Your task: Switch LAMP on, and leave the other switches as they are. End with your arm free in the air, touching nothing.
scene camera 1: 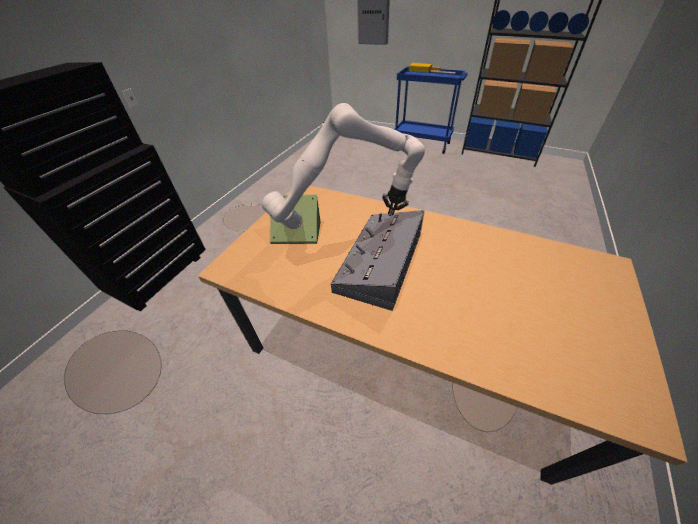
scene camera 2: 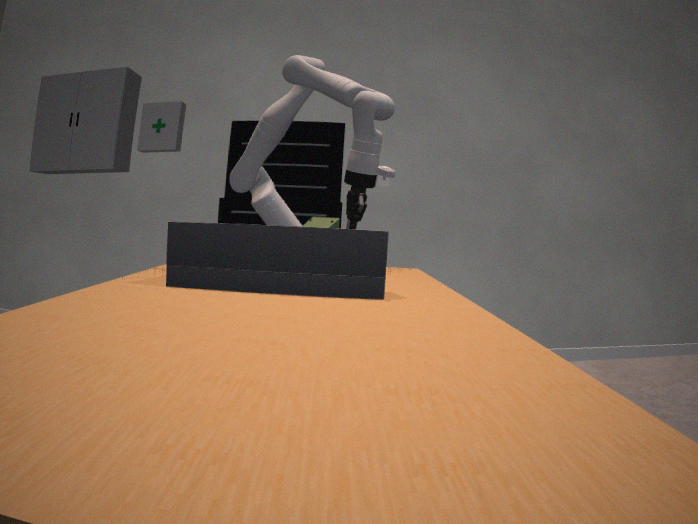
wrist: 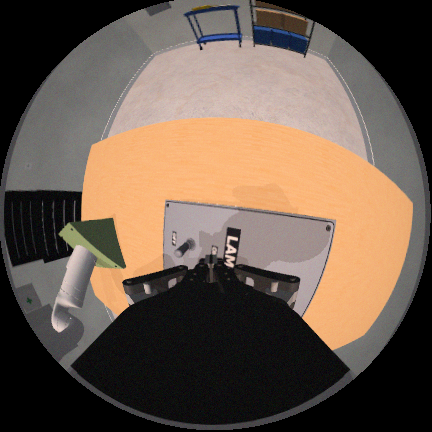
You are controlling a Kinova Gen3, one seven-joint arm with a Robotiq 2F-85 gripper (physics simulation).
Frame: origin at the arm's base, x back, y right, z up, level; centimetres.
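Seen in the pictures: gripper, fingertip midpoint: (scene camera 1: pixel 390 215) (wrist: pixel 210 261); arm's base, link origin: (scene camera 1: pixel 293 220) (wrist: pixel 86 252).
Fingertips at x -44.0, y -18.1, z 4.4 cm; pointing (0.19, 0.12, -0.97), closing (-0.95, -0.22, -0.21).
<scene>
Offsets run from my fingertips to a thing's middle. "*": to the spot under its first point. Level surfaces: height alone.
The grey sloped switch panel {dx -3.8, dy +17.6, dz -7.4 cm} (scene camera 1: pixel 397 251) (scene camera 2: pixel 276 259) (wrist: pixel 192 217) stands on the table. The LAMP lever {dx +4.8, dy +0.4, dz -2.1 cm} (scene camera 1: pixel 380 217) (wrist: pixel 184 249) is at its far end. In the wrist view the lever's tip points down and left, on the side of the OFF label {* dx +8.2, dy +0.7, dz -5.9 cm} (wrist: pixel 174 238). The LAMP label {dx -2.1, dy -0.3, dz -2.4 cm} (wrist: pixel 231 247) is partly hidden by the gripper. My gripper (scene camera 1: pixel 391 211) (scene camera 2: pixel 352 225) (wrist: pixel 210 261) is shut and empty. Its fingertips are low over the panel, beside the ON label {* dx +0.2, dy -0.3, dz -3.2 cm} (wrist: pixel 214 250), with a gap to the lever. Whether they touch the panel I cannot tell.
Three other levers (scene camera 1: pixel 369 231) (scene camera 1: pixel 359 248) (scene camera 1: pixel 349 267) stand in a row along the panel. The green base plate (scene camera 1: pixel 307 234) (wrist: pixel 92 250) of the arm is on the table {dz -13.2 cm} (scene camera 1: pixel 507 293) beside the panel. A blue cart (scene camera 1: pixel 431 76) and a shelf rack stand beyond the table.
</scene>
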